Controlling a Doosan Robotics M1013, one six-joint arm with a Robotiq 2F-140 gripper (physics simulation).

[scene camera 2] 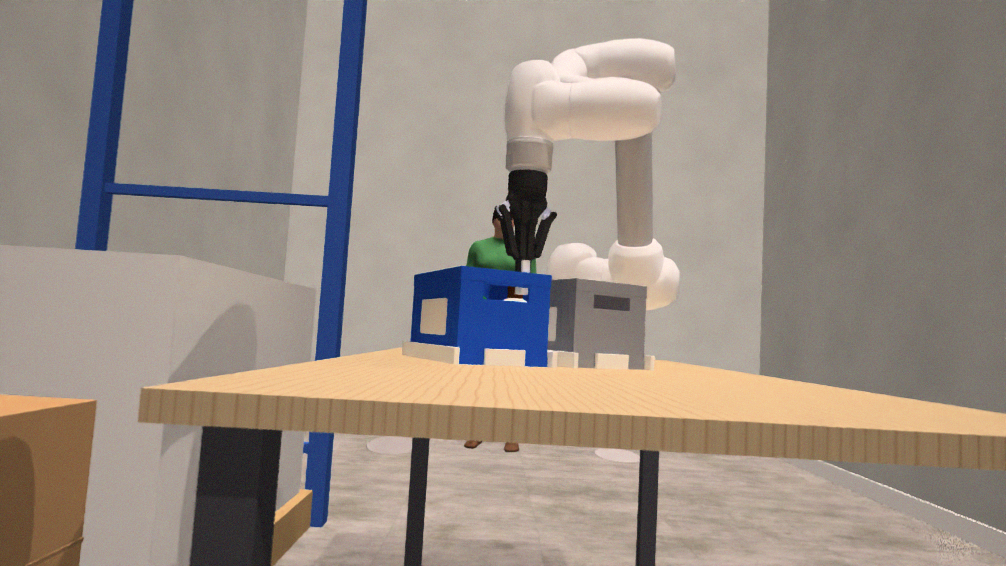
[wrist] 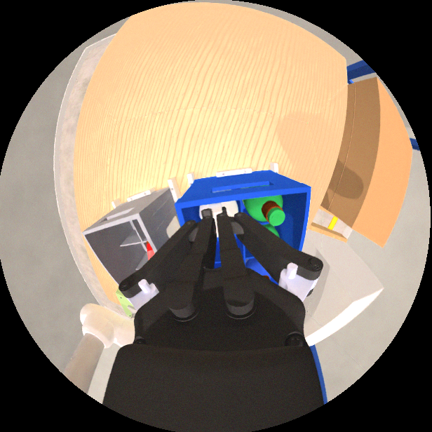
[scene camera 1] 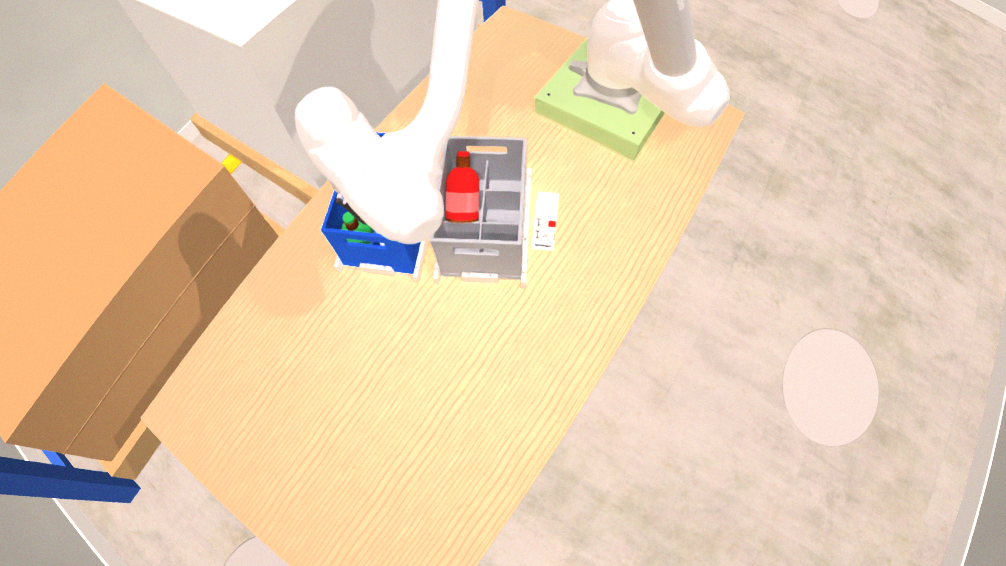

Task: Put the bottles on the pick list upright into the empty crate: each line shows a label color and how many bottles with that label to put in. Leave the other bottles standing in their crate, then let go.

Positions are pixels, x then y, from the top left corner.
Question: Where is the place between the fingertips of my gripper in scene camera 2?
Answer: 521, 294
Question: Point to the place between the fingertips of my gripper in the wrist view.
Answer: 216, 204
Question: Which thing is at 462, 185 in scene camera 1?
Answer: A red bottle.
